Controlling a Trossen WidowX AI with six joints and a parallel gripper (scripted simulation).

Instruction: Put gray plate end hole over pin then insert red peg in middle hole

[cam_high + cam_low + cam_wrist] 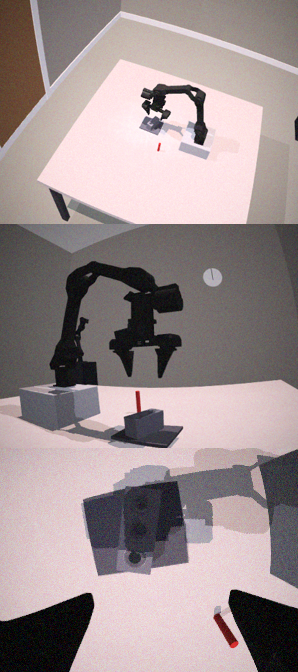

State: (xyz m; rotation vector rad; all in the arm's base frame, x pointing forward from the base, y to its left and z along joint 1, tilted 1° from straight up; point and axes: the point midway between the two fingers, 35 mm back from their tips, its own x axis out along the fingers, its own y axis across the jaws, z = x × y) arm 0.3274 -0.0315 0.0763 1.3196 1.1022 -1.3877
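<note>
Right now the red peg is 14 cm to the left of my gripper tip, 10 cm below it and 9 cm behind it. The rest, counted from my gripper tip: dark flat base: 13 cm below, 3 cm to the right, 2 cm ahead; gray plate: 10 cm below, 4 cm to the right, 1 cm ahead.
</note>
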